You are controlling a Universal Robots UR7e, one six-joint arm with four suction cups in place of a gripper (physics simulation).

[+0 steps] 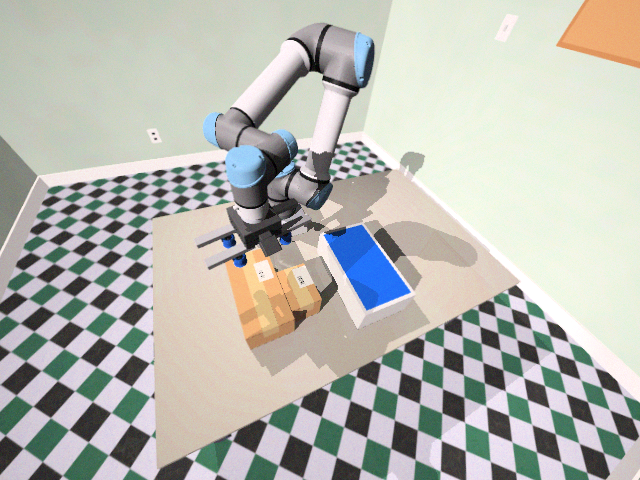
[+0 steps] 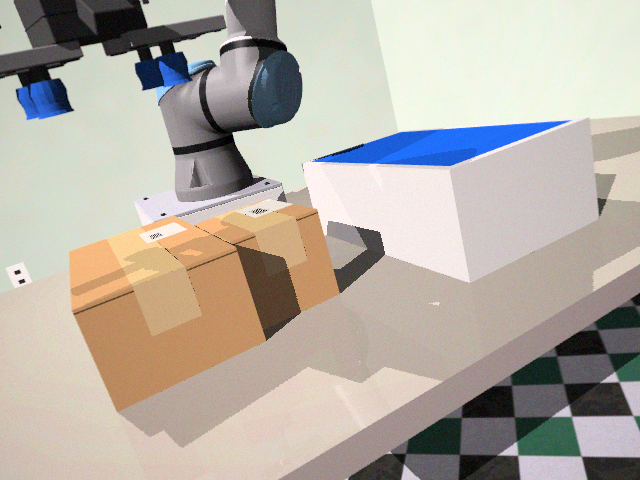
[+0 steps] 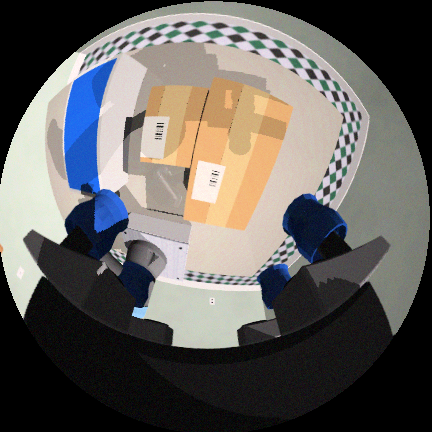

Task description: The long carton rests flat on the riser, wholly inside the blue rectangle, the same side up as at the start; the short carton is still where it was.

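Places are measured from the arm's base along level axes (x back, y right, z up), in metres.
Pixels of known places: hand, its tool point: (image 2: 111,99) (image 3: 204,255); arm's base, origin of its link: (image 2: 216,189) (image 3: 147,254).
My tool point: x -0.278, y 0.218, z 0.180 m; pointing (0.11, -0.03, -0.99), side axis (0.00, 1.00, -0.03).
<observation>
Ahead of a thing's pixels: the offset from my tool point to its top centre. Level surfaces: height alone.
The long carton @[dx -0.034, dy +0.043, dz -0.169 m] (image 1: 253,294) (image 2: 222,310) (image 3: 240,170), orange-brown with pale tape and a white label on top, lies flat on the table. The short carton @[dx -0.104, dy -0.074, dz -0.169 m] (image 1: 306,295) (image 2: 317,253) (image 3: 175,105), also taped and labelled, stands right beside its long side, touching or nearly so. The white riser @[dx -0.160, dy -0.321, dz -0.153 m] (image 1: 387,310) (image 2: 527,206) (image 3: 117,130) stands apart beyond the short carton, with the blue rectangle @[dx -0.160, dy -0.321, dz -0.153 m] (image 1: 372,273) (image 2: 439,144) (image 3: 82,125) on its top. My gripper (image 1: 260,248) (image 2: 103,85) (image 3: 206,250), with four blue cups, is open and hangs above the long carton's label end, touching nothing.
The arm's pale base block (image 2: 170,204) (image 3: 170,250) stands on the table @[dz -0.273 m] (image 1: 191,361) (image 2: 382,320) (image 3: 310,145) behind the cartons. A narrow gap separates the short carton from the riser. The table's front edge runs along the side away from the base, above a checkered floor.
</observation>
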